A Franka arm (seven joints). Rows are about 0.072 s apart.
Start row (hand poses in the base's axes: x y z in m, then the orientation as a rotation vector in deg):
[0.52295 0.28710 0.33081 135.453 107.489 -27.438]
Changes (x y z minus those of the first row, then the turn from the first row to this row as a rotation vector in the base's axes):
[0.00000 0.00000 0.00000 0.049 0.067 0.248]
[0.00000 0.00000 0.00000 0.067 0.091 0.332]
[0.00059 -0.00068 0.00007 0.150 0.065 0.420]
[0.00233 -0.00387 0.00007 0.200 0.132 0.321]
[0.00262 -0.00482 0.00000 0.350 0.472 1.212]
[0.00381 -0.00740 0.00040 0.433 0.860 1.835]
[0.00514 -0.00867 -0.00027 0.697 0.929 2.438]
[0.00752 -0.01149 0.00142 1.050 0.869 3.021]
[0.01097 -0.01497 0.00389 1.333 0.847 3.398]
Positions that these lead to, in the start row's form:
[0.52295 0.28710 0.33081 135.236 107.821 -27.461]
[0.52295 0.28710 0.33081 135.164 107.935 -27.469]
[0.52354 0.28642 0.33088 135.117 108.077 -27.360]
[0.52528 0.28323 0.33088 135.267 108.031 -27.412]
[0.52557 0.28228 0.33081 134.483 109.245 -27.641]
[0.52676 0.27970 0.33121 133.944 110.139 -28.010]
[0.52809 0.27843 0.33054 133.472 111.001 -27.823]
[0.53047 0.27561 0.33223 133.045 111.845 -27.399]
[0.53392 0.27213 0.33470 132.803 112.436 -27.099]

